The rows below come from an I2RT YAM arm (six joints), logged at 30 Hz.
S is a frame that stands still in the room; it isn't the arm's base.
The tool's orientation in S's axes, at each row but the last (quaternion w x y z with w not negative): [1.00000 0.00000 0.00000 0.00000]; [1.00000 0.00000 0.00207 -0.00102]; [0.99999 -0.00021 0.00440 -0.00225]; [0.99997 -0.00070 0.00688 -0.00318]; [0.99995 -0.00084 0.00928 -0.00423]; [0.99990 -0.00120 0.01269 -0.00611]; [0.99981 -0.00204 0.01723 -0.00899]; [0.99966 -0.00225 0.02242 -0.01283]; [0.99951 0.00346 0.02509 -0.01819]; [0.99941 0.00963 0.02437 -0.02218]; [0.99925 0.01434 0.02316 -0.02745]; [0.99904 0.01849 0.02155 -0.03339]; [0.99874 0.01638 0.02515 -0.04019]
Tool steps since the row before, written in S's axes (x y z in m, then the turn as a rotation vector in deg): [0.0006 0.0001 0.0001 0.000 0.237 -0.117]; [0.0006 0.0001 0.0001 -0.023 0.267 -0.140]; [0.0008 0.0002 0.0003 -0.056 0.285 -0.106]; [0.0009 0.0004 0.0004 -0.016 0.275 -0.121]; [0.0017 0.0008 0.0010 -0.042 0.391 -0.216]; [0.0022 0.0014 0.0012 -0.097 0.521 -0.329]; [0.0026 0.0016 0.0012 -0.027 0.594 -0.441]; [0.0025 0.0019 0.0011 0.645 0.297 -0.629]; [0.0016 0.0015 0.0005 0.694 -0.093 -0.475]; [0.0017 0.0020 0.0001 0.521 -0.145 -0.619]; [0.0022 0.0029 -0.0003 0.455 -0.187 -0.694]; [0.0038 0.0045 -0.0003 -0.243 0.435 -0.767]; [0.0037 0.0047 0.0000 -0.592 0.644 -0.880]
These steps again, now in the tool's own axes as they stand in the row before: [0.0006 0.0001 0.0001 0.000 0.237 -0.117]; [0.0006 0.0001 0.0001 -0.023 0.267 -0.140]; [0.0008 0.0002 0.0003 -0.056 0.285 -0.106]; [0.0009 0.0004 0.0004 -0.016 0.275 -0.121]; [0.0017 0.0008 0.0010 -0.041 0.391 -0.216]; [0.0022 0.0014 0.0013 -0.095 0.521 -0.330]; [0.0025 0.0016 0.0013 -0.023 0.595 -0.439]; [0.0024 0.0020 0.0012 0.665 0.317 -0.598]; [0.0015 0.0016 0.0006 0.720 -0.070 -0.439]; [0.0016 0.0021 0.0001 0.557 -0.133 -0.590]; [0.0021 0.0030 -0.0003 0.497 -0.180 -0.667]; [0.0035 0.0047 -0.0003 -0.237 0.390 -0.793]; [0.0033 0.0050 0.0000 -0.595 0.567 -0.930]
